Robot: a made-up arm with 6 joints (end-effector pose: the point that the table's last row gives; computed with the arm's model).
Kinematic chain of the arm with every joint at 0, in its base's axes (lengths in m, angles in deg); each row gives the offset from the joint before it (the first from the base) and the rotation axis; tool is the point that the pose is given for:
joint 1: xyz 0 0 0.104 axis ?
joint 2: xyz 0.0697 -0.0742 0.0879 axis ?
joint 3: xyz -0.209 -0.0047 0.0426 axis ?
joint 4: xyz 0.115 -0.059 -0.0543 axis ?
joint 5: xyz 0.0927 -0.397 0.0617 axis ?
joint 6: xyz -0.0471 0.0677 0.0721 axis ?
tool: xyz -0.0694 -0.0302 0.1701
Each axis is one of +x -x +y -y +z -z.
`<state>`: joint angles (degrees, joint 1 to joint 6).
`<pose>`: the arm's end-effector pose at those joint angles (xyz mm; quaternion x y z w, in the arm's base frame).
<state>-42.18 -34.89 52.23 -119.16 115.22 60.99</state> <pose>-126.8 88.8 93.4 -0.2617 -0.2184 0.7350 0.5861</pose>
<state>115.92 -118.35 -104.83 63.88 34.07 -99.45</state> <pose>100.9 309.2 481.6 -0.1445 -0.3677 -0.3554 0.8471</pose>
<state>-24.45 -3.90 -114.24 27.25 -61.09 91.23</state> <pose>-495.0 -560.5 116.2 -0.4007 -0.7819 0.4508 0.1577</pose>
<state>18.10 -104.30 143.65 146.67 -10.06 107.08</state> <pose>-44.6 162.8 105.5 0.3757 -0.7669 -0.1560 0.4963</pose>
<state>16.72 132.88 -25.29 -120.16 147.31 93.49</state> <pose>-47.0 53.9 305.7 0.4421 0.0265 0.8905 0.1044</pose>
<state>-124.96 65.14 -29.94 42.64 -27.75 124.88</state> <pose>-306.6 554.8 -132.6 -0.8307 0.0785 -0.0739 0.5462</pose>
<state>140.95 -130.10 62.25 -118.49 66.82 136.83</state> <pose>-48.5 -12.2 304.2 -0.7259 -0.5017 -0.1263 0.4532</pose>
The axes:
joint 1: +z
joint 2: -y
joint 3: +y
joint 4: -z
joint 5: -x
joint 6: +z

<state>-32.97 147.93 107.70 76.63 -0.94 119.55</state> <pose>-272.9 -214.8 87.8 -0.2147 -0.2782 0.0818 0.9326</pose>
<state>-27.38 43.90 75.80 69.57 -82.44 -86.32</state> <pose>-532.4 -134.7 468.5 -0.4447 -0.0311 0.8907 0.0887</pose>
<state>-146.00 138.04 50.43 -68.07 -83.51 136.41</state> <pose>-274.4 135.8 768.7 -0.1847 0.0554 0.6221 0.7588</pose>
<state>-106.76 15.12 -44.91 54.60 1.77 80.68</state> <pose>-273.2 546.3 156.0 -0.4515 -0.1886 -0.5679 0.6618</pose>
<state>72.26 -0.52 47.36 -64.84 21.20 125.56</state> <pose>243.9 243.8 76.0 -0.1749 -0.1881 -0.7044 0.6617</pose>
